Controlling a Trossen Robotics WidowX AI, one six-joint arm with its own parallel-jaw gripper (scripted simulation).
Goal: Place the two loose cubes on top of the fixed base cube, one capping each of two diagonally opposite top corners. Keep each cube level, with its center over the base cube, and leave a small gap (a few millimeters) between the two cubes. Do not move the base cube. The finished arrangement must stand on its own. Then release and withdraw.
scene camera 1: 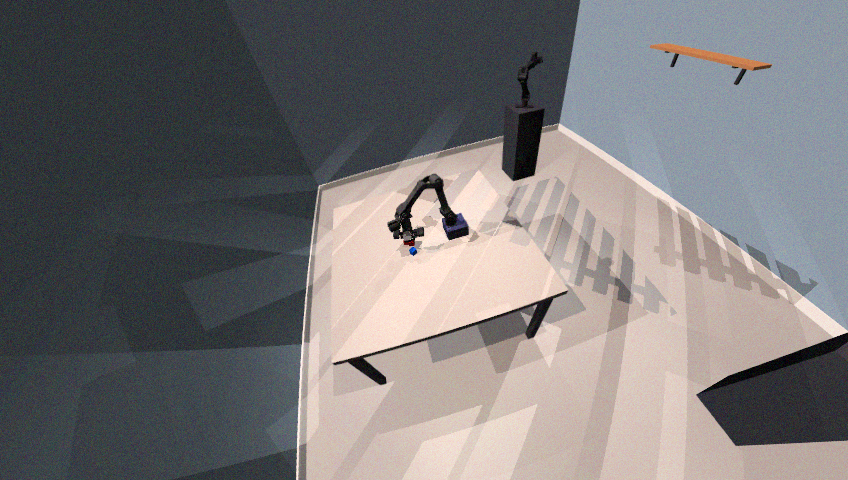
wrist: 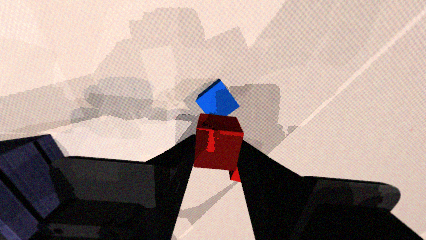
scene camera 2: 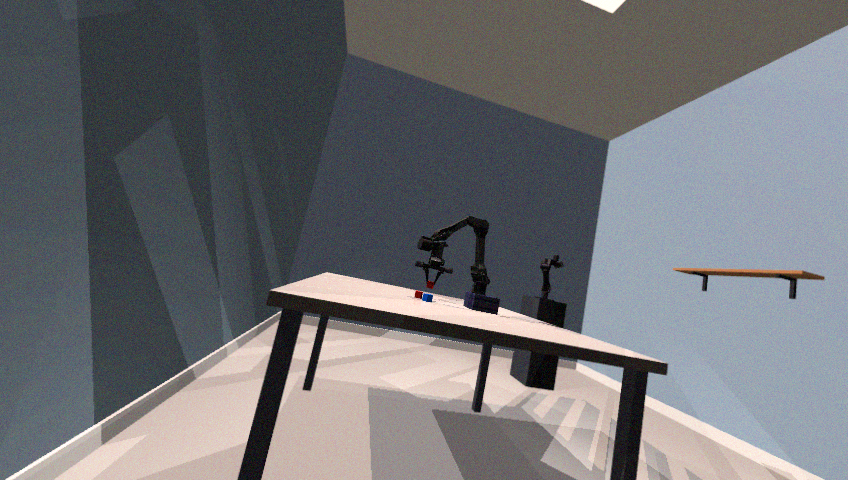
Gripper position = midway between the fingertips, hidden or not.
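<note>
A blue cube (wrist: pixel 216 99) is there for me to see. There is a red cube (wrist: pixel 219 138) too, and that red cube is held by my gripper (wrist: pixel 216 141).
</note>
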